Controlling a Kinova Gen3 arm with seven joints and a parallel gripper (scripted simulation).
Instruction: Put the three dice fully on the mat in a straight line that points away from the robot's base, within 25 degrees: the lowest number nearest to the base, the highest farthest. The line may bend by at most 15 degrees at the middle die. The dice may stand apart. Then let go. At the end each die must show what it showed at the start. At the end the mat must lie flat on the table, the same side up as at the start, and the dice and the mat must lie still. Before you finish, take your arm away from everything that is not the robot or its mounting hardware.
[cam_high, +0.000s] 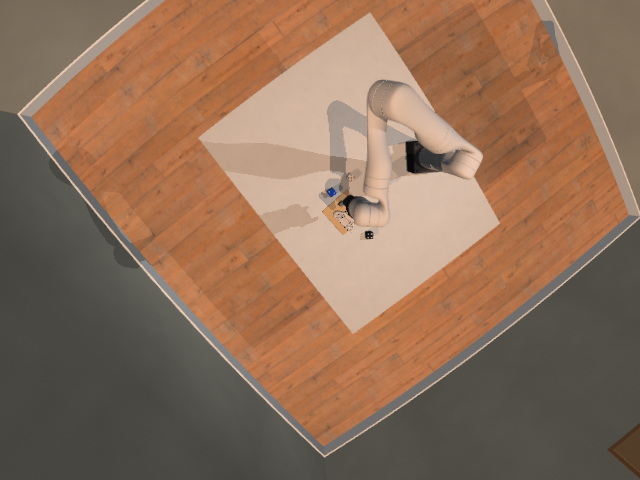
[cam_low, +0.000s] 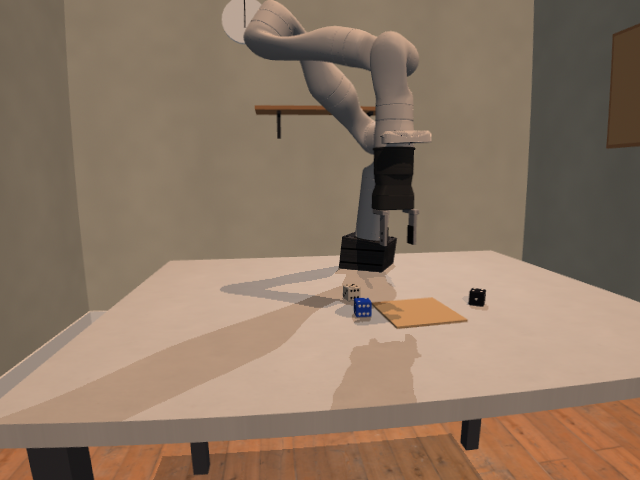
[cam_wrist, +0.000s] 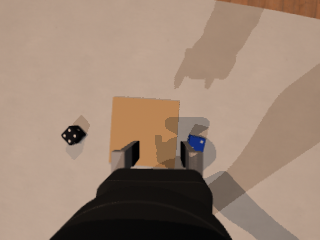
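The blue die lies 14 cm below my hand, 7 cm to the right of it and 1 cm behind it. Also, from my hand: white die 14 cm below, 11 cm behind, 6 cm to the right; mat 15 cm below, 4 cm to the left.
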